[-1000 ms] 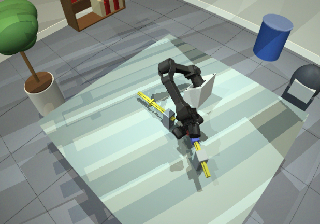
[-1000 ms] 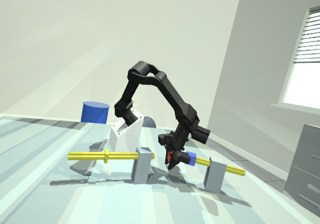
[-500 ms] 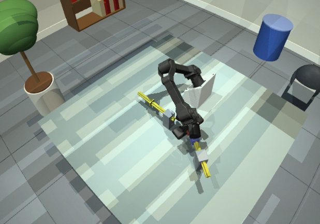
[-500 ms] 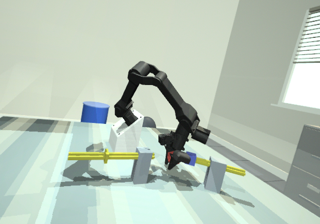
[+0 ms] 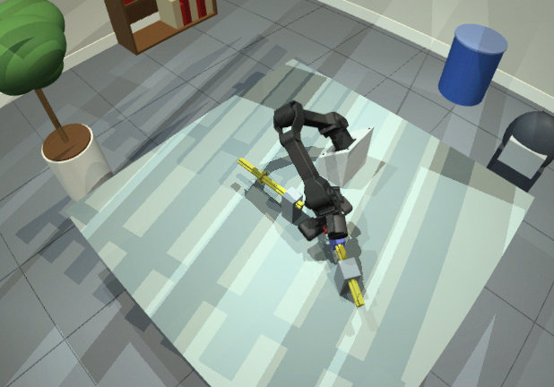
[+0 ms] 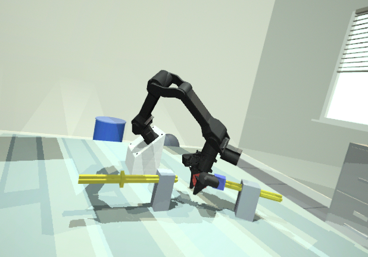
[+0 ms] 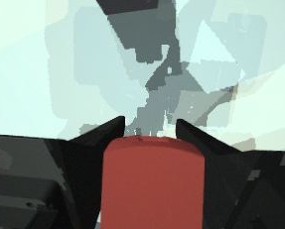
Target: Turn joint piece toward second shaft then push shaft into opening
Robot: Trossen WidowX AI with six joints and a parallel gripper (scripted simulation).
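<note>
Now: gripper tip 20 mm to the right of the red joint piece and 40 mm below it.
</note>
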